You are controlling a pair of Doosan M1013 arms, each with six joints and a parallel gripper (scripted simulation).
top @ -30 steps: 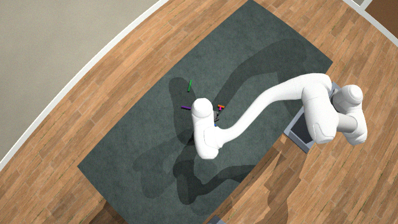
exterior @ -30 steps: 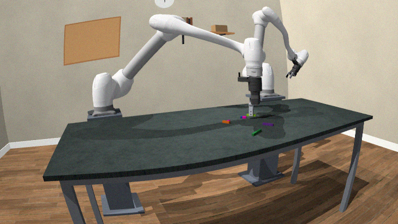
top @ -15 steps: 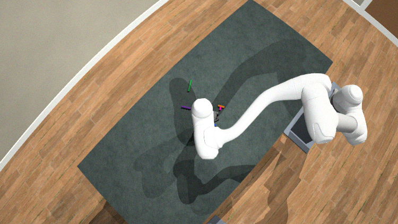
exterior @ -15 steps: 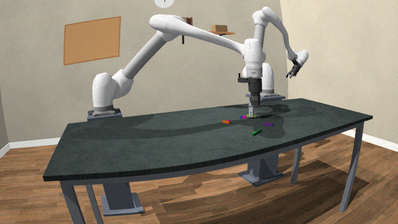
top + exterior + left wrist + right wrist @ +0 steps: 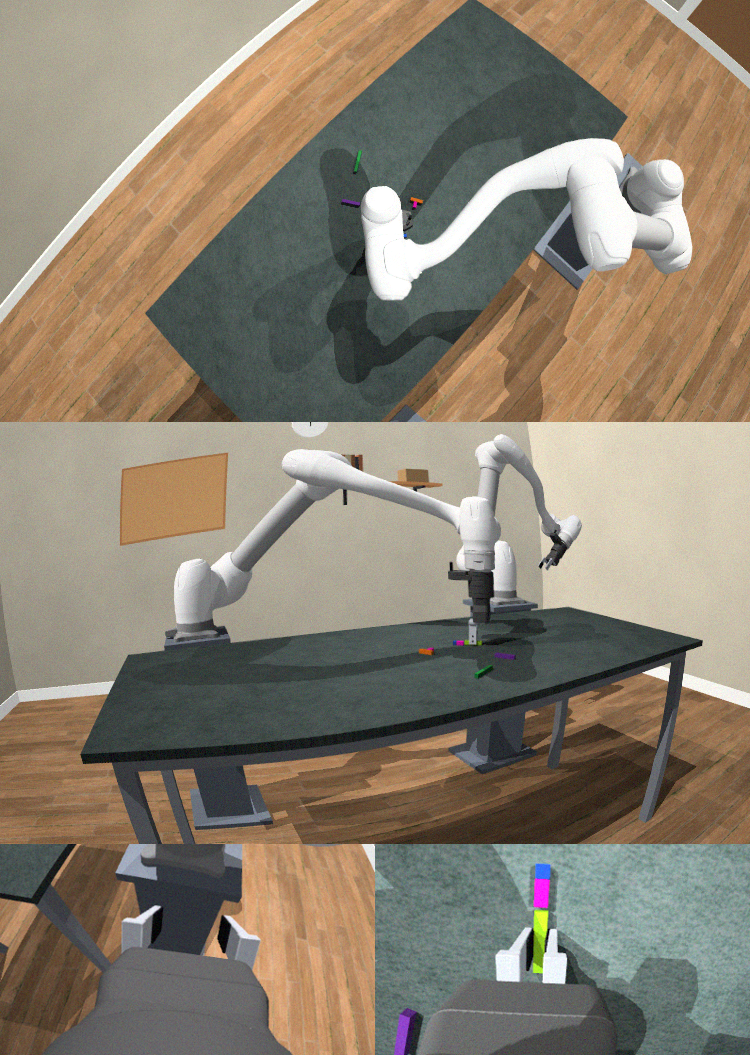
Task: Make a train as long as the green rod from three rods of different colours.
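Observation:
Right now the lime rod is 2 cm below my right hand. Also, from my right hand: orange rod 16 cm to the right, 2 cm below, 1 cm ahead; then blue rod 4 cm to the right, 4 cm behind, 2 cm below; then purple rod 17 cm ahead, 2 cm below, 1 cm to the right.

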